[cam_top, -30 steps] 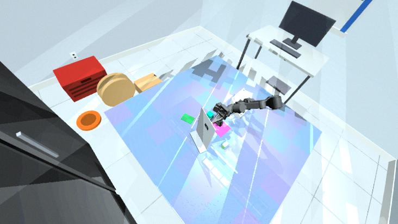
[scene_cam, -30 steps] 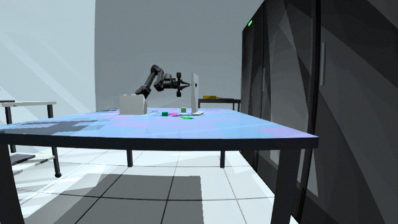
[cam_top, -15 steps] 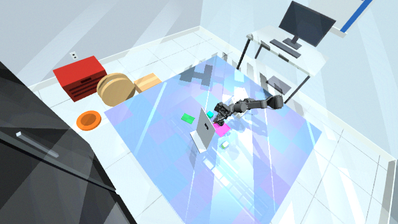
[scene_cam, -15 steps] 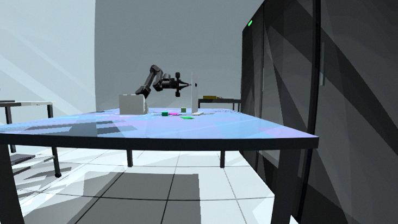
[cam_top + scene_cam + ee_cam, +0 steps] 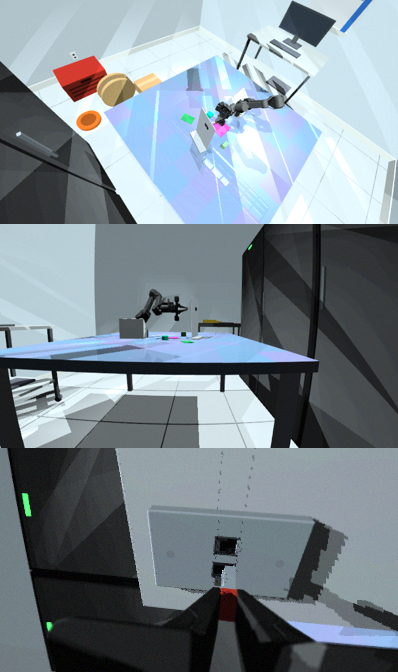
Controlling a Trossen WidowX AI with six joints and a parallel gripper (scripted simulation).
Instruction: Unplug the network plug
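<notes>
The flat magenta square lies 230 mm below my gripper tip and 140 mm behind it. From my gripper tip the other things lie so: cyan cube 210 mm below, 150 mm behind, 130 mm to the right; plug 10 mm ahead; grey upright panel 90 mm below, 70 mm ahead, 20 mm to the right.
</notes>
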